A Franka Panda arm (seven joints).
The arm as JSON. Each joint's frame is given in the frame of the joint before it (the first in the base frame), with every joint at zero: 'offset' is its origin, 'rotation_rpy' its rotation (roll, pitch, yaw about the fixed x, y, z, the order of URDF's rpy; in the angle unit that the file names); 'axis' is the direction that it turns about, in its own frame. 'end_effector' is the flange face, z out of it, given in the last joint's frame.
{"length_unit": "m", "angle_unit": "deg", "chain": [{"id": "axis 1", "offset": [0.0, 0.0, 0.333], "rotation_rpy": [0.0, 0.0, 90.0], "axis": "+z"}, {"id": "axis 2", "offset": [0.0, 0.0, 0.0], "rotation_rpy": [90.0, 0.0, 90.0], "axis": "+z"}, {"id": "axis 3", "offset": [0.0, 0.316, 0.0], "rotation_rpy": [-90.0, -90.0, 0.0], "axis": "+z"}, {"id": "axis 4", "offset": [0.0, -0.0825, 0.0], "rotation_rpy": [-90.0, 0.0, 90.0], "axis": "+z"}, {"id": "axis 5", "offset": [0.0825, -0.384, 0.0], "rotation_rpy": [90.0, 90.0, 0.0], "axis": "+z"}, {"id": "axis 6", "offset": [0.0, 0.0, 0.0], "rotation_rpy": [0.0, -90.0, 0.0], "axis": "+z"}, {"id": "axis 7", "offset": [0.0, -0.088, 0.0], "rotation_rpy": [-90.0, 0.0, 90.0], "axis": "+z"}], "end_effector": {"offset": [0.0, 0.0, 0.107], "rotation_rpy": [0.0, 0.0, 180.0]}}
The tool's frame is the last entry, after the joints.
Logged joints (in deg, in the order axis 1, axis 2, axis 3, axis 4, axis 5, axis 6, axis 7), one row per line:
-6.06, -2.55, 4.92, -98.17, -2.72, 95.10, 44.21
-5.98, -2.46, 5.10, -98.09, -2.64, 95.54, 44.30
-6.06, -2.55, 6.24, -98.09, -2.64, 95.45, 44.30
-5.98, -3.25, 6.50, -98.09, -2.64, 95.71, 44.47
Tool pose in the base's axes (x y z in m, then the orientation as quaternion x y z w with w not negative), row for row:
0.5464, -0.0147, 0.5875, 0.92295, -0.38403, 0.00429, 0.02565
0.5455, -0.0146, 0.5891, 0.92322, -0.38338, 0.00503, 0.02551
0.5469, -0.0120, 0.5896, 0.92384, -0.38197, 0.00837, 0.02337
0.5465, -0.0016, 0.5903, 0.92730, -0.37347, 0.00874, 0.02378
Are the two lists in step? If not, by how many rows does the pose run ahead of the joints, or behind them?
The pose runs 1 row behind the joints: the pose in row i belongs to the joints in row i - 1.
